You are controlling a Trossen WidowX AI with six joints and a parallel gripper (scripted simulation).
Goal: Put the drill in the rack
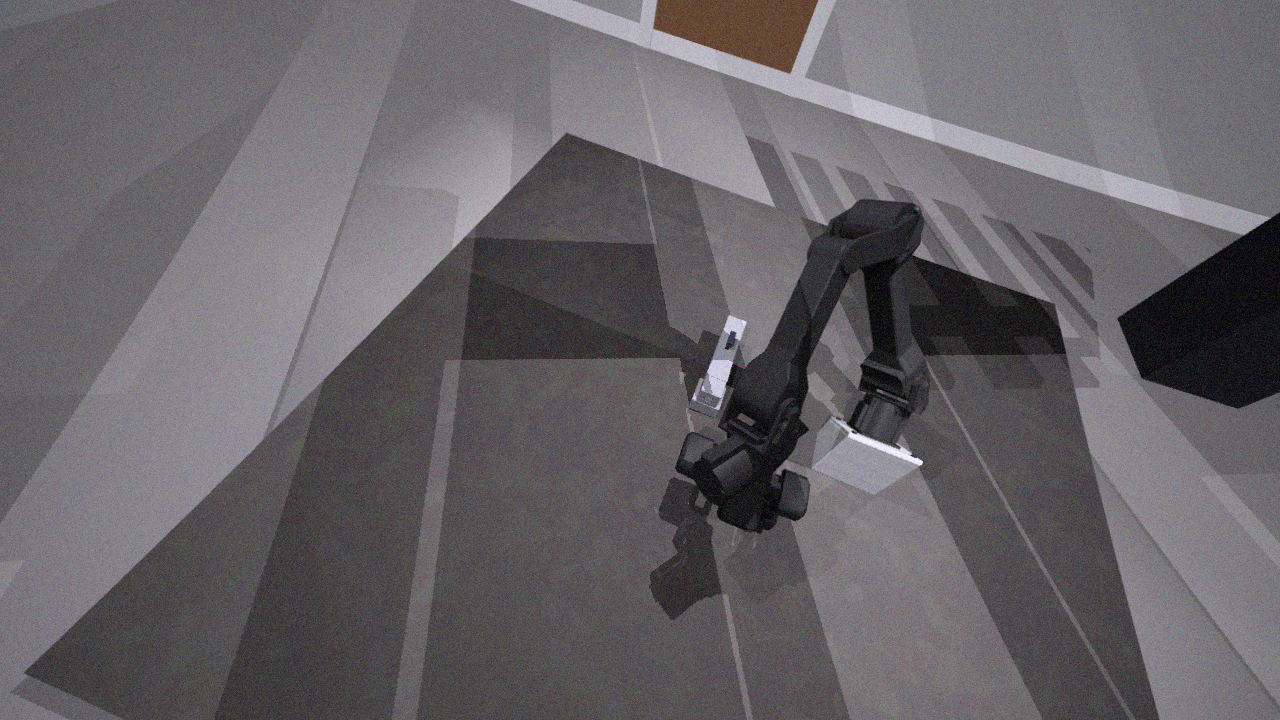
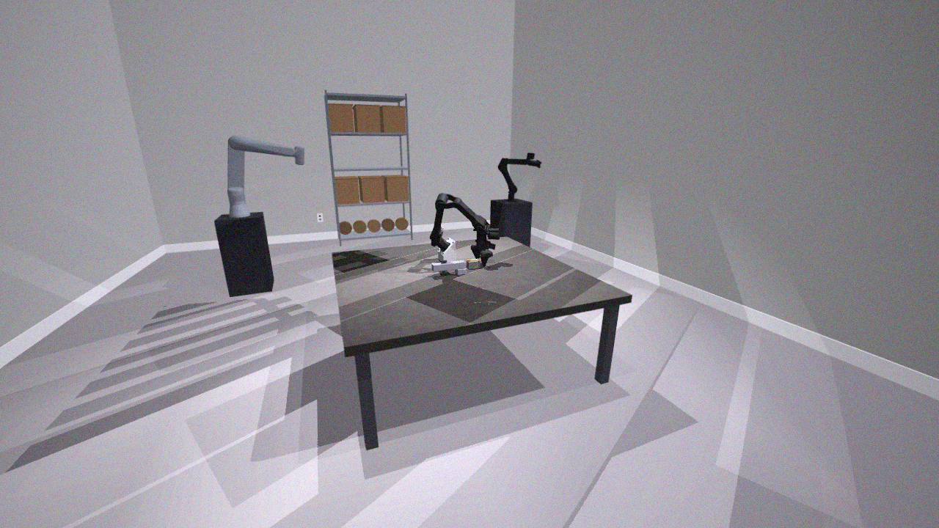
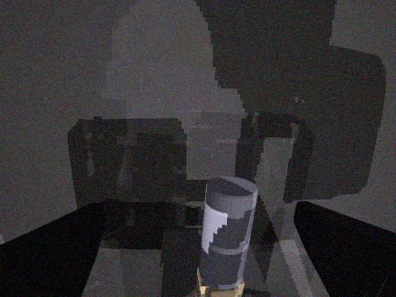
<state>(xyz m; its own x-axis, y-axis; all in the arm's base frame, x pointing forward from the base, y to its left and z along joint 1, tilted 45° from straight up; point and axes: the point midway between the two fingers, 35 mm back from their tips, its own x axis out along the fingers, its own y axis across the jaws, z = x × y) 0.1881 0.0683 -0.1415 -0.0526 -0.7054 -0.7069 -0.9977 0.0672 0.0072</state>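
Now: the drill 4 cm to the right of my gripper tip and 3 cm above it. From my gripper tip the other things lie so: blue key (6 cm ahead, 25 cm to the right, 4 cm above); rack (5 cm to the right, 1 cm above).
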